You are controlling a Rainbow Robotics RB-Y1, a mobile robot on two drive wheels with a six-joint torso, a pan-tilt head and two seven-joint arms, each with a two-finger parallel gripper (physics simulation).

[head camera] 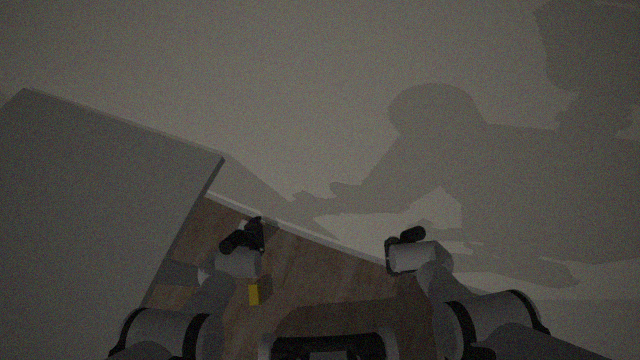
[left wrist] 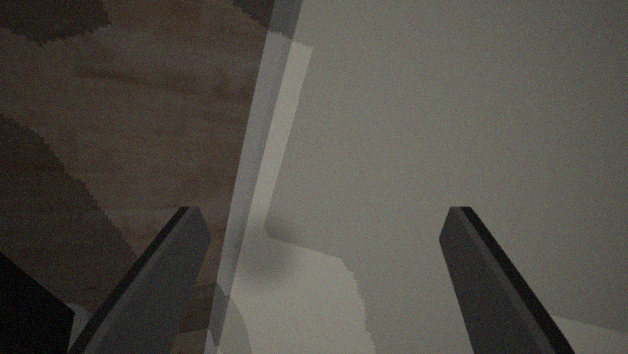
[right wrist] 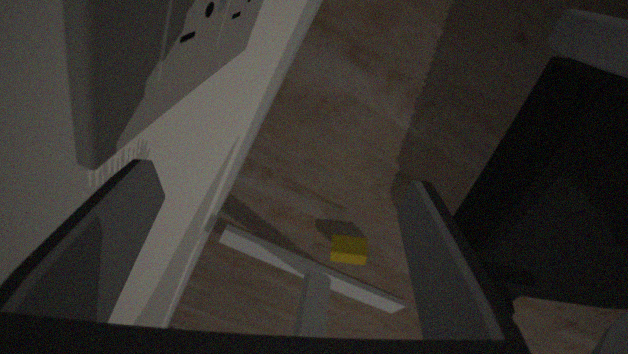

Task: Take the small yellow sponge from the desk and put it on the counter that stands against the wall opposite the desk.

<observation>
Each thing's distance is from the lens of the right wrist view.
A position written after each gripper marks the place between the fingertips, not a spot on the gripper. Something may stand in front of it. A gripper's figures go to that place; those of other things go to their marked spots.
right gripper (right wrist: 283, 188): 10 cm
yellow sponge (right wrist: 346, 249): 78 cm
pale wall (right wrist: 193, 146): 19 cm
The marked spots on the pale wall and the yellow sponge are 64 cm apart.
</observation>
